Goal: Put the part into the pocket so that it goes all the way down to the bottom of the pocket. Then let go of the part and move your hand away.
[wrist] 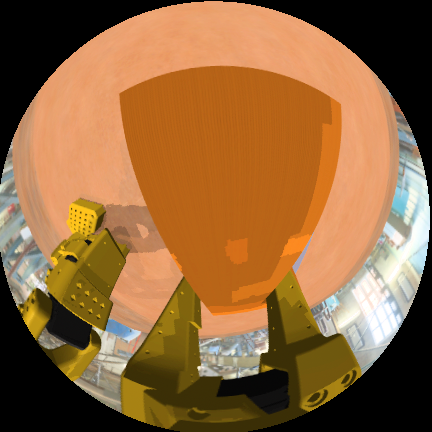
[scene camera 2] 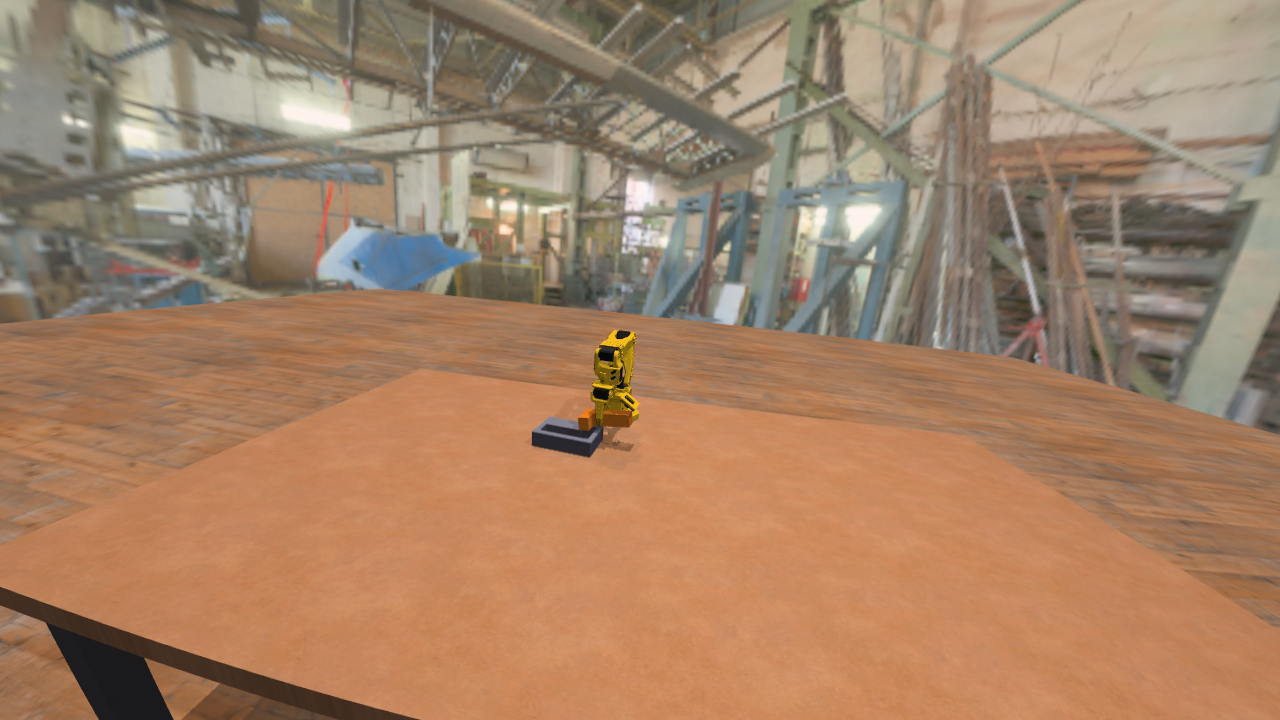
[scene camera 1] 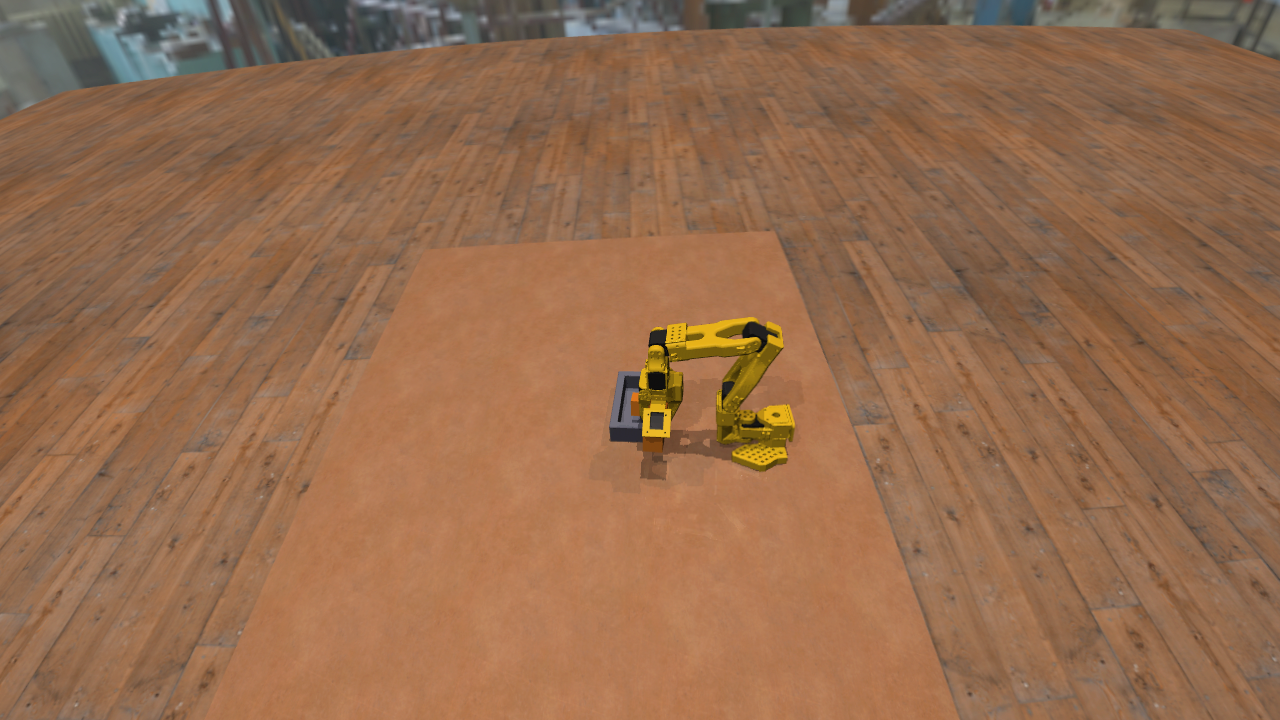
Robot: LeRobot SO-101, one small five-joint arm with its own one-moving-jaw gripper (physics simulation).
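Pixels of known places: hand at its tool point: [wrist: 204, 264] [scene camera 2: 604, 418]; arm's base at its link origin: [wrist: 104, 232] [scene camera 1: 744, 446].
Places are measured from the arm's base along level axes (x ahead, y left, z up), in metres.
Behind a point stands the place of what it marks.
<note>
The orange part [scene camera 1: 653, 445] @(x 0.151, y 0.051, z 0.069 m) [scene camera 2: 619, 419] @(x 0.164, y 0.026, z 0.072 m) [wrist: 225, 165] is a long block, partly hidden by my gripper in both scene views. My gripper [scene camera 1: 649, 420] @(x 0.128, y -0.016, z 0.052 m) [scene camera 2: 601, 420] [wrist: 236, 285] @(x 0.128, y -0.016, z 0.052 m) is shut on it; in the wrist view both jaws press on its sides. The dark grey pocket block [scene camera 1: 615, 422] @(x 0.212, y -0.033, z 0.036 m) [scene camera 2: 559, 441] @(x 0.215, y -0.096, z 0.024 m) stands on the table, and a sliver of it [wrist: 302, 254] @(x 0.214, y -0.061, z 0.036 m) shows at the right of the part in the wrist view. One end of the part is over or close to the pocket's right side; the other sticks out past the block, raised above the table. Its exact height over the pocket is hidden.
The yellow arm's base [scene camera 1: 759, 454] @(x -0.017, y 0.035, z 0.017 m) stands right of the pocket block in the first scene view, with the arm arching over from it. The brown table top [scene camera 1: 501, 537] @(x 0.382, y 0.157, z 0.000 m) [scene camera 2: 716, 555] @(x 0.456, y 0.228, z 0.000 m) lies below; its front edge [scene camera 2: 223, 673] @(x 0.725, y -0.292, z -0.017 m) shows in the second scene view.
</note>
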